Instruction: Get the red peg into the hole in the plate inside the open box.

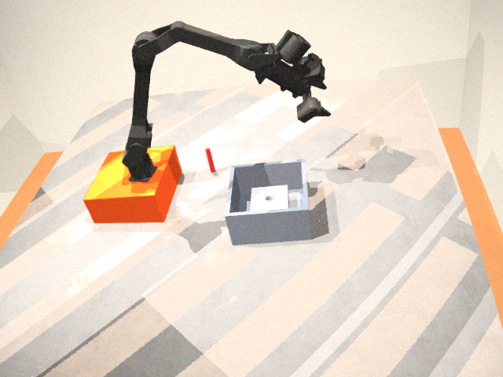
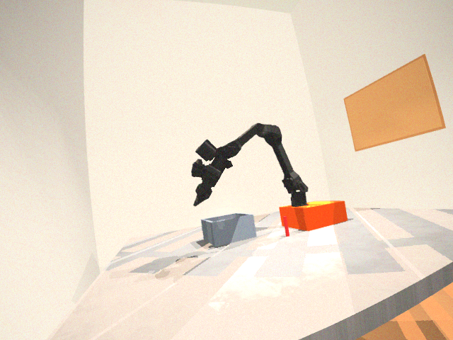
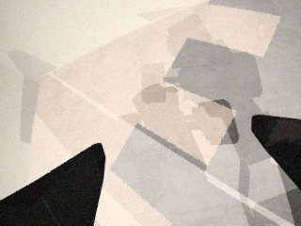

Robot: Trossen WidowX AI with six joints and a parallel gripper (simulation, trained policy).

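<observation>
Right now the red peg is 33 cm behind my gripper tip, 9 cm to the right of it and 15 cm below it. From my gripper tip the other things lie so: plate 11 cm behind, 25 cm to the right, 15 cm below; then grey box 11 cm behind, 25 cm to the right, 17 cm below.
</observation>
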